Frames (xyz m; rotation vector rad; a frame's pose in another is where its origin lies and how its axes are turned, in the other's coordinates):
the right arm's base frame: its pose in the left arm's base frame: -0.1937 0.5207 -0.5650 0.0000 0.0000 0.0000
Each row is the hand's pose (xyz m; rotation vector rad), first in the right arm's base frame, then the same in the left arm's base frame.
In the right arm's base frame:
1: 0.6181 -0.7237 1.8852 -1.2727 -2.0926 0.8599
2: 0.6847 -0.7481 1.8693 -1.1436 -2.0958 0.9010
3: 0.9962 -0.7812 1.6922 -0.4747 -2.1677 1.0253
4: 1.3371 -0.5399 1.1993 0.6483 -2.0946 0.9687
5: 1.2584 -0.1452 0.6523 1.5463 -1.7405 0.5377
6: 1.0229 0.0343 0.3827 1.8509 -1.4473 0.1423
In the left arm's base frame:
1: 0.4244 -0.2030 1.3202 -1.2727 -2.0926 0.8599
2: 0.4910 -0.2274 1.3043 -1.1436 -2.0958 0.9010
3: 0.8025 -0.2605 1.1272 -0.4747 -2.1677 1.0253
4: 1.1434 -0.0192 0.6343 0.6483 -2.0946 0.9687
5: 1.0647 0.3755 0.0873 1.5463 -1.7405 0.5377
6: 0.8292 0.5550 -0.1823 1.8509 -1.4473 0.1423

